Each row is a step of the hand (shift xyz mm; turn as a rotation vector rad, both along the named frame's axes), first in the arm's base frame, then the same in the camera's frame.
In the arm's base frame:
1: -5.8 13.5 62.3 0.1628 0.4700 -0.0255
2: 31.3 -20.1 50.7 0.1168 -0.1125 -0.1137
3: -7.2 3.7 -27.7 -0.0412 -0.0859 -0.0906
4: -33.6 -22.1 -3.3 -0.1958 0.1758 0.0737
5: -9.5 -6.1 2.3 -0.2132 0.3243 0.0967
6: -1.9 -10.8 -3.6 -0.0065 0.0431 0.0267
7: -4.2 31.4 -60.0 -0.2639 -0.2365 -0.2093
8: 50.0 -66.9 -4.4 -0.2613 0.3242 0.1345
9: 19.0 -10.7 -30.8 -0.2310 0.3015 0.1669
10: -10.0 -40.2 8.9 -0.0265 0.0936 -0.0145
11: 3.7 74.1 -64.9 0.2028 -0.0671 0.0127
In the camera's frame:
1: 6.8 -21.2 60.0 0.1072 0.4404 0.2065
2: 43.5 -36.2 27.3 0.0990 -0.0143 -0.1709
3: -13.5 15.6 -20.2 -0.0518 -0.0348 -0.1157
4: -31.2 -23.6 -9.9 -0.1906 0.0720 0.1821
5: -8.1 -8.2 0.0 -0.2167 0.1819 0.2827
6: -1.6 -7.6 -8.5 -0.0045 0.0215 0.0461
7: -20.4 55.8 -32.8 -0.2797 -0.1458 -0.2644
8: 54.0 -44.2 -46.2 -0.2550 0.1532 0.3209
9: 12.7 10.3 -34.0 -0.2163 0.1238 0.3317
10: -3.9 -40.3 -12.6 -0.0379 0.0808 0.0414
11: -17.9 95.7 -15.3 0.2061 -0.0227 -0.0530

